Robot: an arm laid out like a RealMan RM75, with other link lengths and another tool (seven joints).
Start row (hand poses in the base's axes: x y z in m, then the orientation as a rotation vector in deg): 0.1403 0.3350 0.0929 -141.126 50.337 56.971
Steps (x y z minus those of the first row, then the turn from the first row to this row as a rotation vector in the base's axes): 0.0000 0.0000 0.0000 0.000 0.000 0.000; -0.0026 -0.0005 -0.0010 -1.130 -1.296 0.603; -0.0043 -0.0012 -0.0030 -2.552 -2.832 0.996; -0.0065 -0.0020 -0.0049 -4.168 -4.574 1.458; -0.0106 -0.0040 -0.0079 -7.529 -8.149 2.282; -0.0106 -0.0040 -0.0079 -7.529 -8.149 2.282; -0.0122 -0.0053 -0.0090 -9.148 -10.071 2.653; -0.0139 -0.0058 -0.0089 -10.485 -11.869 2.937; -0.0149 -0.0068 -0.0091 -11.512 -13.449 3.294; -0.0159 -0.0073 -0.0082 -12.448 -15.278 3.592; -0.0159 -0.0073 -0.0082 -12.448 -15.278 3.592; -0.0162 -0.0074 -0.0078 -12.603 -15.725 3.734; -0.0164 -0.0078 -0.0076 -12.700 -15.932 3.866; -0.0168 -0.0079 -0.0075 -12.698 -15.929 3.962; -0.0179 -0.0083 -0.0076 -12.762 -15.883 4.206; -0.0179 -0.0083 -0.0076 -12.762 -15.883 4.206
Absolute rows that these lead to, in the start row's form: 0.1403 0.3350 0.0929 -141.126 50.337 56.971; 0.1377 0.3345 0.0919 -142.835 50.025 55.228; 0.1360 0.3338 0.0899 -144.687 50.070 53.003; 0.1338 0.3330 0.0880 -146.767 50.085 50.442; 0.1297 0.3310 0.0850 -150.869 50.232 44.986; 0.1297 0.3310 0.0850 -150.869 50.232 44.986; 0.1281 0.3297 0.0839 -152.802 50.231 42.007; 0.1264 0.3292 0.0840 -154.377 50.162 39.214; 0.1254 0.3282 0.0838 -155.681 49.856 36.814; 0.1244 0.3277 0.0847 -156.866 49.448 34.060; 0.1244 0.3277 0.0847 -156.866 49.448 34.060; 0.1241 0.3276 0.0851 -157.137 49.213 33.431; 0.1239 0.3272 0.0853 -157.328 49.041 33.149; 0.1235 0.3271 0.0854 -157.393 48.926 33.182; 0.1224 0.3267 0.0853 -157.608 48.694 33.295; 0.1224 0.3267 0.0853 -157.608 48.694 33.295
